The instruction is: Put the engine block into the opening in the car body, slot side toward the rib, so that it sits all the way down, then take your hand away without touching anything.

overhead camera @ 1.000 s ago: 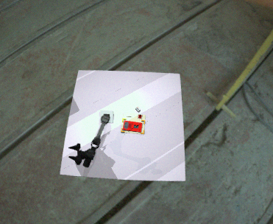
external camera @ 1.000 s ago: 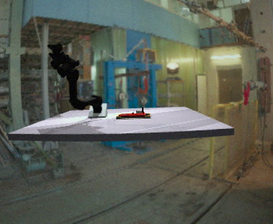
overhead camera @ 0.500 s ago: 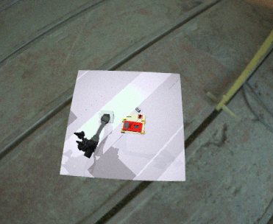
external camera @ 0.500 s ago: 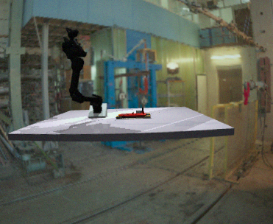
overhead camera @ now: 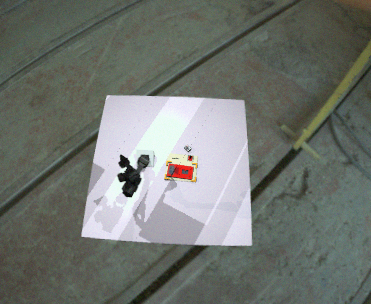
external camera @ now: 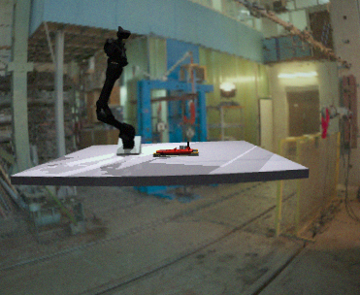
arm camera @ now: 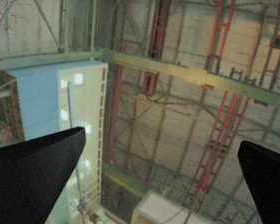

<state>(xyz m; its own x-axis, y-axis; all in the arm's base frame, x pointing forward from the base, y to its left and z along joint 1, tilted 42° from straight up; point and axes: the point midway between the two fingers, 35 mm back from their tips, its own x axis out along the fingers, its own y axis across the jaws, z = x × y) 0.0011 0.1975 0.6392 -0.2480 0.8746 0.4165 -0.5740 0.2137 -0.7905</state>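
Right now the grey engine block is 340 mm ahead of my gripper tip, 390 mm to the left of it and 680 mm below it.
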